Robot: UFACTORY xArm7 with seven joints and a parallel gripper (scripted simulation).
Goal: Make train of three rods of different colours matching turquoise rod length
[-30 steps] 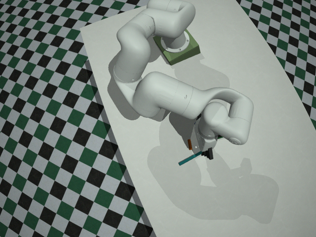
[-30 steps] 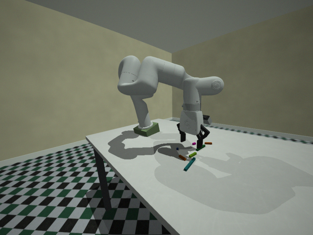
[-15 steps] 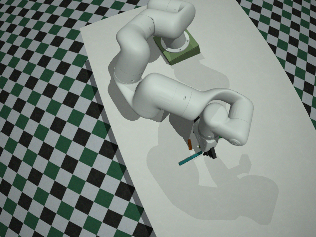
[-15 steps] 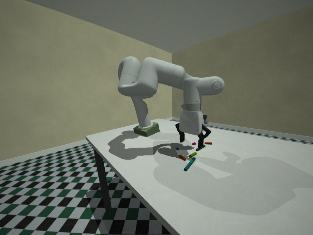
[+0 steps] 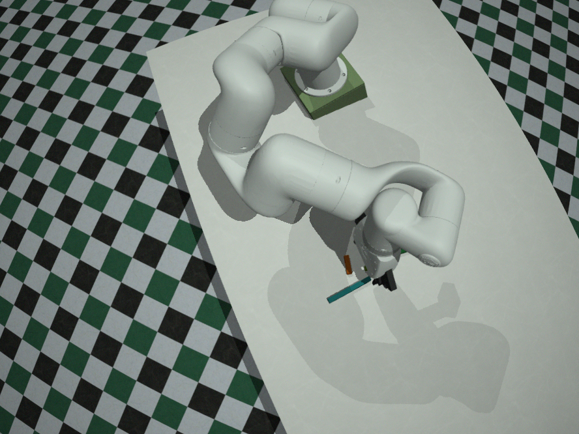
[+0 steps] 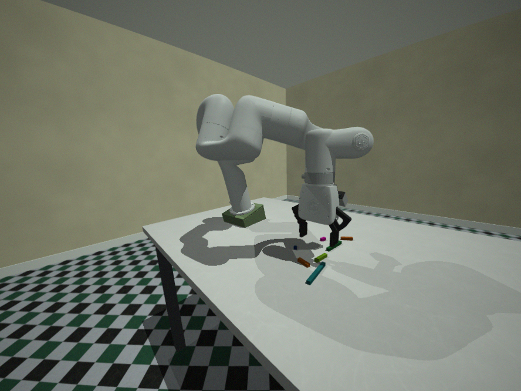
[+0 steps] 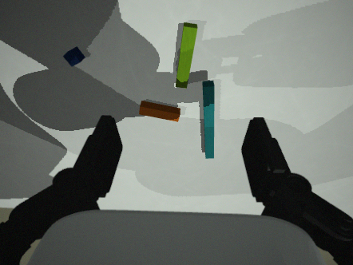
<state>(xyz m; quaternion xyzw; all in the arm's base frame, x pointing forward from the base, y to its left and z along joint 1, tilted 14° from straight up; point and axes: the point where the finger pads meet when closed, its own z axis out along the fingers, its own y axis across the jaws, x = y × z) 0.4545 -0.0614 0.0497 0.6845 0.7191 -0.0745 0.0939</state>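
Now: the blue rod 9 cm behind my hand, 2 cm to the left of it and 7 cm below it. The rest, counted from my hand: orange rod 2 cm behind, 3 cm to the right, 7 cm below; then turquoise rod 3 cm ahead, 5 cm to the right, 7 cm below; then lime rod 2 cm to the left, 7 cm below.
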